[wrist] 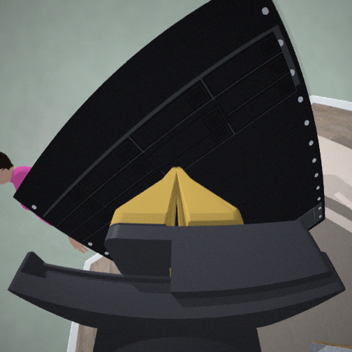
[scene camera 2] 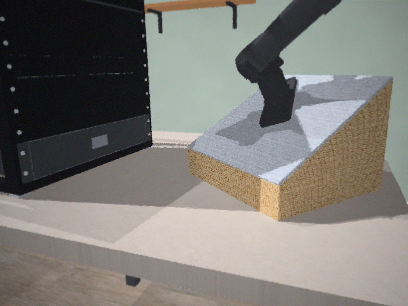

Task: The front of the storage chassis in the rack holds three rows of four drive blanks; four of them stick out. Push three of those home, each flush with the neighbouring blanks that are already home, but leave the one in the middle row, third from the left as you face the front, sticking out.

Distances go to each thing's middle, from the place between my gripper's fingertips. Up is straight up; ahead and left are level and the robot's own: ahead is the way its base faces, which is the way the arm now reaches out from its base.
Scene:
Right now my hand is 24 cm short of the black rack [scene camera 2: 64, 125], 19 cm above it and 4 cm to the right of it.

